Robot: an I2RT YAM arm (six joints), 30 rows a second.
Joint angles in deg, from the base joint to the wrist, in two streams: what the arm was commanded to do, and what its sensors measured. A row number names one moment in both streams.
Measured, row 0:
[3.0, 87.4, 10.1, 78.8, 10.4, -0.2]
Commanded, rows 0 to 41:
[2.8, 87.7, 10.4, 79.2, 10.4, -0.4]
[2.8, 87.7, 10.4, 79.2, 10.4, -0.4]
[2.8, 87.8, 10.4, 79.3, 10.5, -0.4]
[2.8, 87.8, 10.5, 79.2, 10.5, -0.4]
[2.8, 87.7, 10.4, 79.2, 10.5, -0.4]
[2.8, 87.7, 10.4, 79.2, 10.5, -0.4]
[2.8, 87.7, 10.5, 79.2, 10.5, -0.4]
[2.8, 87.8, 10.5, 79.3, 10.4, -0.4]
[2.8, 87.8, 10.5, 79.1, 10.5, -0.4]
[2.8, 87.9, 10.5, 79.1, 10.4, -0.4]
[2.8, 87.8, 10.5, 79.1, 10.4, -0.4]
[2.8, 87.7, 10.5, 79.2, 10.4, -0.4]
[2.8, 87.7, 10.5, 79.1, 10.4, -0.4]
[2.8, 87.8, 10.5, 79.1, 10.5, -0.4]
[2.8, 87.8, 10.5, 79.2, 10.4, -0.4]
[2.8, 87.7, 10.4, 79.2, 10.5, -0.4]
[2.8, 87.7, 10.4, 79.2, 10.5, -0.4]
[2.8, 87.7, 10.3, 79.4, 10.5, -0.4]
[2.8, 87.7, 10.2, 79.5, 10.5, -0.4]
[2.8, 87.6, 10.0, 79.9, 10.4, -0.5]
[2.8, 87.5, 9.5, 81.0, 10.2, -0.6]
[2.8, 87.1, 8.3, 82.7, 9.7, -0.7]
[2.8, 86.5, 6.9, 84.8, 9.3, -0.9]
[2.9, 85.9, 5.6, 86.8, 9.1, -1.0]
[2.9, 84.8, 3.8, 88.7, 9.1, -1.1]
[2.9, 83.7, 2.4, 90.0, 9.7, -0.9]
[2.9, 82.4, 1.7, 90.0, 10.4, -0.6]
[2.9, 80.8, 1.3, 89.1, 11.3, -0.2]
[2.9, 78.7, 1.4, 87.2, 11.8, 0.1]
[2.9, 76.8, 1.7, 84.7, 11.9, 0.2]
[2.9, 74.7, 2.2, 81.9, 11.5, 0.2]
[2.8, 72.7, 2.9, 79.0, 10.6, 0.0]
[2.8, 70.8, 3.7, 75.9, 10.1, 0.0]
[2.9, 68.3, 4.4, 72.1, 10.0, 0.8]
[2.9, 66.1, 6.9, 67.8, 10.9, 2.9]
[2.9, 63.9, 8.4, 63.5, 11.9, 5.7]
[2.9, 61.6, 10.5, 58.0, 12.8, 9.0]
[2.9, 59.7, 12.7, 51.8, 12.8, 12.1]
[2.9, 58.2, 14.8, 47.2, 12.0, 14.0]
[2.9, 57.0, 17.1, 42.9, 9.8, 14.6]
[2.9, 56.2, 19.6, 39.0, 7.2, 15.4]
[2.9, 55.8, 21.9, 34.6, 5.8, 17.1]
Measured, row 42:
[3.0, 57.6, 17.2, 51.6, 9.6, 10.1]
